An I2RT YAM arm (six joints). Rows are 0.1 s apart.
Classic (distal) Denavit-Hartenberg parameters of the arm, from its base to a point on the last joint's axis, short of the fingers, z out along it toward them. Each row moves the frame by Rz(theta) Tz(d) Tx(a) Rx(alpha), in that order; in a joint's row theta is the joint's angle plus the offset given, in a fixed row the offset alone. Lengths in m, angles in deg.
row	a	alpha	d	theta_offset
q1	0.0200	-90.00	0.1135	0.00
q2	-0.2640	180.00	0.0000	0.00
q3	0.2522	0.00	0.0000	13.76
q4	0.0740	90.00	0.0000	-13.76
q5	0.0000	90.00	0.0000	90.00
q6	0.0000	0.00	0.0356	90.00
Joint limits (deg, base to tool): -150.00..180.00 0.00..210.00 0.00..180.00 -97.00..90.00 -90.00..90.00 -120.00..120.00
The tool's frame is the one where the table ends.
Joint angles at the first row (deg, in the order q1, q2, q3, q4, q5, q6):
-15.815, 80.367, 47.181, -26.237, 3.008, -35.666
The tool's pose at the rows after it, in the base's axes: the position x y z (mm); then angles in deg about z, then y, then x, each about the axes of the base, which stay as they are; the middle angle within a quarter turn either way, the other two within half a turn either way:
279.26 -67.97 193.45 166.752 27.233 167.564
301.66 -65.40 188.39 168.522 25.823 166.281
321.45 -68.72 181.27 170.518 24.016 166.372
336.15 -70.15 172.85 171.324 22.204 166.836
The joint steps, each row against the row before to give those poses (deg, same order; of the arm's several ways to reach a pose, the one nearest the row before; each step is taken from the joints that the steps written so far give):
2.724, 4.679, 3.761, -0.268, 1.744, 5.056
1.671, 5.480, 4.243, 0.064, 2.314, 2.775
0.170, 5.393, 4.365, -0.765, 0.501, 2.412
0.264, 4.321, 3.316, -0.904, 0.190, 1.479

